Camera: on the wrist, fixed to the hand. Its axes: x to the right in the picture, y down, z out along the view.
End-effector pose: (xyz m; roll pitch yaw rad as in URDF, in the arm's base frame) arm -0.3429 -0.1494 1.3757 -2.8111 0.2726 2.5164
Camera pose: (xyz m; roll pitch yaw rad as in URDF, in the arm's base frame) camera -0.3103 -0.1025 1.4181 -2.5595 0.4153 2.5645
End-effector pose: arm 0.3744 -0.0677 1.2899 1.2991 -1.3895 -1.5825
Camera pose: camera 0.4409 -0.0432 1.2840 2.3350 -1.3737 -2.3960
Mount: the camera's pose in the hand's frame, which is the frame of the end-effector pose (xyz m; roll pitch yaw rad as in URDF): -0.0104 0.0407 -0.0574 0.2350 -0.1496 0.0047
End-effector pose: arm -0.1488 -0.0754 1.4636 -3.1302 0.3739 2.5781
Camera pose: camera -0.1361 -0.0345 1.5204 -2.8963 0.5235 2.5747
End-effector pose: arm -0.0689 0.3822 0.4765 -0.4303 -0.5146 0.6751
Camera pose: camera -0.0576 0.4080 0.4112 -0.2408 -0.6471 0.7584
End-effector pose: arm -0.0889 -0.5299 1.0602 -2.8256 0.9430 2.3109
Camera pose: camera -0.0659 -0.4712 1.0932 -2.5137 1.0851 2.4008
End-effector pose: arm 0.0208 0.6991 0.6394 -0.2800 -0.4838 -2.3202
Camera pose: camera 0.0231 0.6674 0.5758 -0.0744 -0.6256 -2.2638
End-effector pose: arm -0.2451 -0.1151 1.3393 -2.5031 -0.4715 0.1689
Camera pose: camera -0.2528 -0.1843 1.3540 -2.3039 -0.3470 0.2595
